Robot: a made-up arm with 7 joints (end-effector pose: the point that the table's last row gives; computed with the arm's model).
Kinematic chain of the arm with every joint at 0, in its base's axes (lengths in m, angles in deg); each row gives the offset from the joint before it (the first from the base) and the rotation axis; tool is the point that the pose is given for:
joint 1: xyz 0 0 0.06 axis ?
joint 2: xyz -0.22 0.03 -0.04 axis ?
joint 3: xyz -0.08 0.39 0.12 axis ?
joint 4: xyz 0 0.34 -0.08 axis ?
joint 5: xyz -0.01 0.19 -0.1 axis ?
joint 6: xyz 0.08 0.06 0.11 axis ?
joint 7: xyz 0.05 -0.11 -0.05 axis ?
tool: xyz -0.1 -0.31 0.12
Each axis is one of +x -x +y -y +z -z.
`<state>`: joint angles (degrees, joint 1 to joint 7).
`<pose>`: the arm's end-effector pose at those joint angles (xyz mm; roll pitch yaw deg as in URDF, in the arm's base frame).
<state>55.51 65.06 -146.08 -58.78 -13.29 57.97 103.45</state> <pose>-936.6 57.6 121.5 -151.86 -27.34 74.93</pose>
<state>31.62 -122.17 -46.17 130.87 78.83 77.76 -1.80</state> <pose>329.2 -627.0 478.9 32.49 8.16 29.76</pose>
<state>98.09 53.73 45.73 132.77 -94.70 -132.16 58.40</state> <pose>413.9 99.1 -964.2 166.38 -13.77 158.07</pose>
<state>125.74 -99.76 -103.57 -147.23 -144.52 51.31 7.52</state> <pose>-868.1 207.6 -352.4 28.05 8.47 -116.33</pose>
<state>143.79 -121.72 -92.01 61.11 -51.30 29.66 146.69</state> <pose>-655.9 -427.7 -524.5 138.72 57.62 84.80</pose>
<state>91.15 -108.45 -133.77 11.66 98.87 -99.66 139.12</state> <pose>-578.9 61.8 -351.7 116.80 -27.52 -153.47</pose>
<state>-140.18 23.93 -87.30 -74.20 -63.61 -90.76 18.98</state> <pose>663.8 800.5 15.1 -124.84 -40.68 -11.26</pose>
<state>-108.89 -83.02 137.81 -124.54 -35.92 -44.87 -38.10</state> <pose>237.9 67.6 489.9 -1.46 -30.82 94.19</pose>
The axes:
joint 1: -y
joint 2: +z
joint 3: -x
joint 4: -y
joint 5: -z
joint 6: -y
joint 7: +x

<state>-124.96 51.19 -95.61 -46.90 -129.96 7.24 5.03</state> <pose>1050.5 474.2 16.7 158.33 38.63 -57.38</pose>
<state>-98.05 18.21 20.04 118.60 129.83 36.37 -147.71</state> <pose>129.4 671.4 647.0 -141.29 -3.83 -118.46</pose>
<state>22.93 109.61 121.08 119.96 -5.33 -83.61 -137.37</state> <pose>124.0 -139.7 -536.3 84.05 35.40 133.58</pose>
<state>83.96 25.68 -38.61 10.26 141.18 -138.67 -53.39</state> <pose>-231.3 704.4 -879.9 69.19 -17.59 80.01</pose>
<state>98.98 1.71 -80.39 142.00 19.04 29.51 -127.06</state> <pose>-732.1 667.7 -471.1 117.12 63.38 -25.43</pose>
